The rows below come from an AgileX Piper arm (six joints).
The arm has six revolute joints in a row. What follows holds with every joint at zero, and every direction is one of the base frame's. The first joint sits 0.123 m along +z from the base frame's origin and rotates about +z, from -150 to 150 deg. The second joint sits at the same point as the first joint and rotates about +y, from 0 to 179.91 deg. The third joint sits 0.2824 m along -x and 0.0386 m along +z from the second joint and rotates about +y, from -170 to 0 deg. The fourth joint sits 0.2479 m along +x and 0.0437 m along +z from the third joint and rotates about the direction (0.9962, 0, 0.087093), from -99.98 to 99.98 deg. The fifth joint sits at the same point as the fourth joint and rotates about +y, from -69.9 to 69.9 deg. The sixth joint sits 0.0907 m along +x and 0.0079 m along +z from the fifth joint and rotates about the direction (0.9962, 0, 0.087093), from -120 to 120 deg. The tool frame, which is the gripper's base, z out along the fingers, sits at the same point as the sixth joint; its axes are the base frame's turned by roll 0, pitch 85 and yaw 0 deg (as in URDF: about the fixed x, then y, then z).
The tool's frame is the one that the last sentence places.
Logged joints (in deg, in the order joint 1, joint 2, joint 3, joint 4, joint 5, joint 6), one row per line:
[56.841 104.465 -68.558 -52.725 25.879 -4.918]
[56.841 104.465 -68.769 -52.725 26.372 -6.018]
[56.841 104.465 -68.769 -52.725 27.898 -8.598]
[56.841 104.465 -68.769 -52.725 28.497 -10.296]
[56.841 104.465 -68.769 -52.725 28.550 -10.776]
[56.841 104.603 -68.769 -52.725 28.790 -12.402]
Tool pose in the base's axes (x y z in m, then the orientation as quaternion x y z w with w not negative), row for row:
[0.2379 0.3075 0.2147 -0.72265 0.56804 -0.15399 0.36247]
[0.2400 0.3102 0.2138 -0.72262 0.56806 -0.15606 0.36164]
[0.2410 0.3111 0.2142 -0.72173 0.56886 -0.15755 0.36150]
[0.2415 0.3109 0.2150 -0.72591 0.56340 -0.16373 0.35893]
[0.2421 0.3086 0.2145 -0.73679 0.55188 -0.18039 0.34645]
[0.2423 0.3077 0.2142 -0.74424 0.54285 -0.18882 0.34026]
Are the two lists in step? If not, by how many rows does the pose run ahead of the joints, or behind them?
The pose runs 2 rows behind the joints: the pose in row i belongs to the joints in row i - 2.
